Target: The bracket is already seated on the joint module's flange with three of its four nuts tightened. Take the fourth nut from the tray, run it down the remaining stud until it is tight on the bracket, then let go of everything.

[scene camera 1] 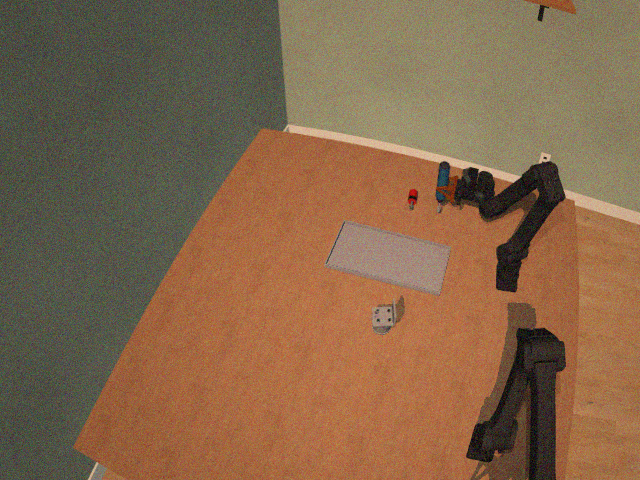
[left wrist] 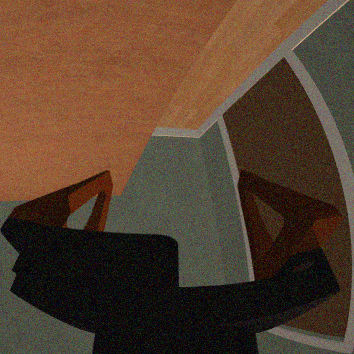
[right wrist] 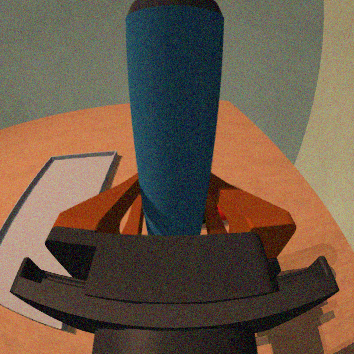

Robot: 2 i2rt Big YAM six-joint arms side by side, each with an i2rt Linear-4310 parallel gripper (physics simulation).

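Pixels of known places: left gripper, fingertip midpoint: (left wrist: 174,177); right gripper, fingertip midpoint: (scene camera 1: 437,184) (right wrist: 173,177); left arm's base, link origin: (scene camera 1: 482,443); right arm's base, link origin: (scene camera 1: 506,278).
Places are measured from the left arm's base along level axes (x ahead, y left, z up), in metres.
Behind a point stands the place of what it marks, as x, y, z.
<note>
My right gripper (scene camera 1: 447,190) @[0.395, -0.867, 0.167] (right wrist: 173,177) @[0.395, -0.867, 0.167] is shut on the blue handle of a tool (scene camera 1: 443,178) @[0.375, -0.848, 0.221] (right wrist: 174,115) @[0.357, -0.868, 0.225]. In the scene view, the tool's metal tip points toward the viewer's side of the table. A light grey bracket (scene camera 1: 383,315) @[0.445, -0.327, 0.067] with several dark spots sits on a grey rounded module (scene camera 1: 381,330) @[0.438, -0.297, 0.024], apart from both arms. The spots are too small to tell nuts from studs. The pale tray (scene camera 1: 387,258) @[0.508, -0.600, 0.004] (right wrist: 75,182) @[0.592, -0.638, 0.004] lies between the bracket and the tool; I cannot make out a nut on it. My left gripper (left wrist: 174,177) @[0.012, 0.384, 0.228] is open and empty, far from the bracket, pointing past the table's edge.
A short red and black tool (scene camera 1: 412,196) @[0.491, -0.908, 0.034] with a metal tip lies beside the blue tool; a bit of red shows behind the fingers in the right wrist view. The arms stand along the right side of the wooden table (scene camera 1: 232,335) @[0.889, -0.125, 0.000]. Walls rise beyond its far edges.
</note>
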